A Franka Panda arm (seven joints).
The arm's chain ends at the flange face. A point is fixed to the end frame.
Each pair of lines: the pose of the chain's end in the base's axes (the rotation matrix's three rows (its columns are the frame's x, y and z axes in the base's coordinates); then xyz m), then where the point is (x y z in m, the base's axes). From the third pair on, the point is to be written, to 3 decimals.
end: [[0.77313 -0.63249 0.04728], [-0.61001 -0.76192 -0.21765], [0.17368 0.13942 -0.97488]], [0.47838 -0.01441 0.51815]
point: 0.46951 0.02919 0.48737
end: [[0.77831 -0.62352 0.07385], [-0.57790 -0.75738 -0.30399], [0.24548 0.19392 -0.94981]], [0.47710 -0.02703 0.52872]
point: 0.46828 0.01344 0.49392
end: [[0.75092 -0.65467 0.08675], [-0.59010 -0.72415 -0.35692], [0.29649 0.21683 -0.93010]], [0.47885 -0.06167 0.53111]
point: 0.472 -0.023 0.494
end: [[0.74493 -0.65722 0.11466], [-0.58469 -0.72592 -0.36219], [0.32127 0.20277 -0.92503]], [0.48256 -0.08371 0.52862]
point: 0.477 -0.045 0.491
